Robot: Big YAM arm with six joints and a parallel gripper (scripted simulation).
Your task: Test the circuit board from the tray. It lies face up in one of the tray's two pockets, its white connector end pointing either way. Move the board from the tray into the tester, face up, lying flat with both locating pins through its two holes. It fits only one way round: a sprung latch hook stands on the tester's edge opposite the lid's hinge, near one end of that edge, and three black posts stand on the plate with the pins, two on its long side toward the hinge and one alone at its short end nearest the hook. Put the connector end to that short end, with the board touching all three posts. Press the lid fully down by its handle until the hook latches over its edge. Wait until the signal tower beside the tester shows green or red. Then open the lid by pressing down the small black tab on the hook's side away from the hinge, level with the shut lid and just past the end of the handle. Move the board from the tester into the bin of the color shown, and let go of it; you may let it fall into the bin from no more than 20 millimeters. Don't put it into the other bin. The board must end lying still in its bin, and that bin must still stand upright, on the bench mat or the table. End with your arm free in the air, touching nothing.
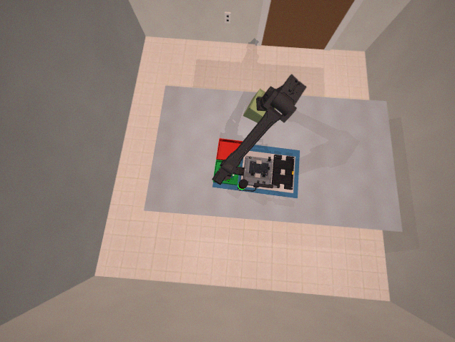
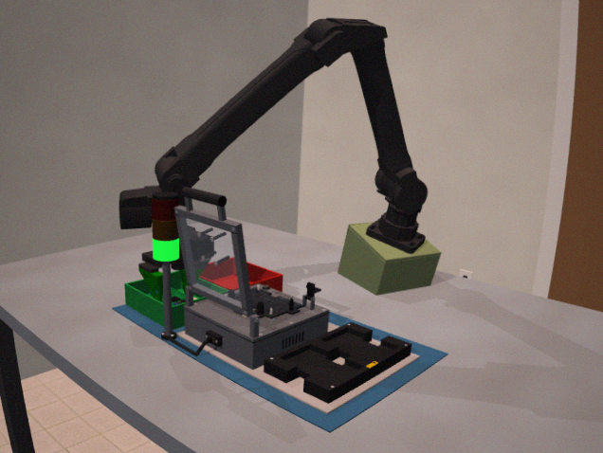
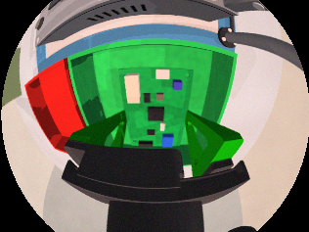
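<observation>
The green bin is 1 cm below my hand. The rest, counted from my hand: tester plate (1 cm behind, 21 cm to the left, 4 cm above); then red bin (15 cm behind, 3 cm to the left, 1 cm below); then clear lid (10 cm ahead, 19 cm to the left, 16 cm above).
</observation>
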